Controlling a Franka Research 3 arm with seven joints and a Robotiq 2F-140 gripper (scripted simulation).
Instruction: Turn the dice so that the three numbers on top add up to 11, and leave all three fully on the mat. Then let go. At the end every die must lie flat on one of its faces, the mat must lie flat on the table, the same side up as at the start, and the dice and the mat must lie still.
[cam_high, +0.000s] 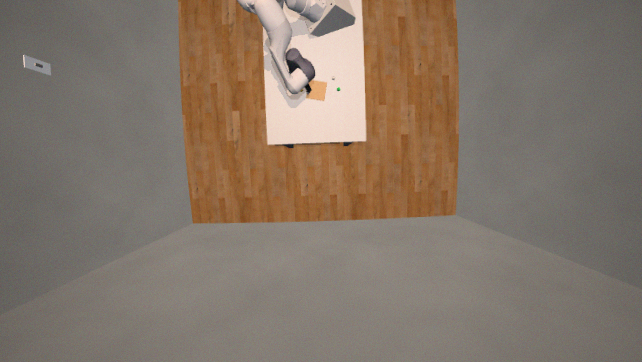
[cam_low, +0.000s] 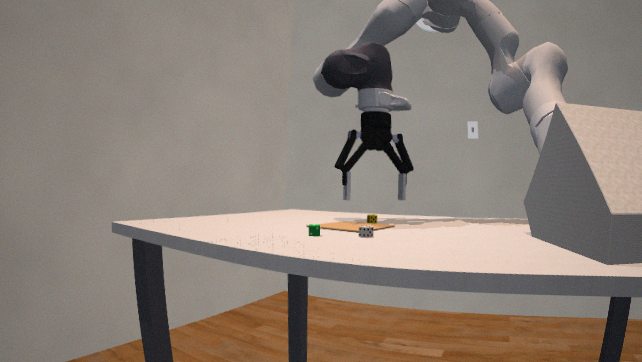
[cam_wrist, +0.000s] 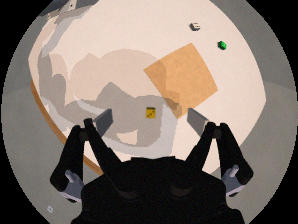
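The yellow die lies 10 mm ahead of my hand, 10 mm to the right of it and 60 mm below it. From my hand the other things lie so: white die (60 mm behind, 240 mm to the left, 60 mm below); green die (20 mm ahead, 270 mm to the left, 60 mm below); tan mat (20 mm ahead, 110 mm to the left, 60 mm below).
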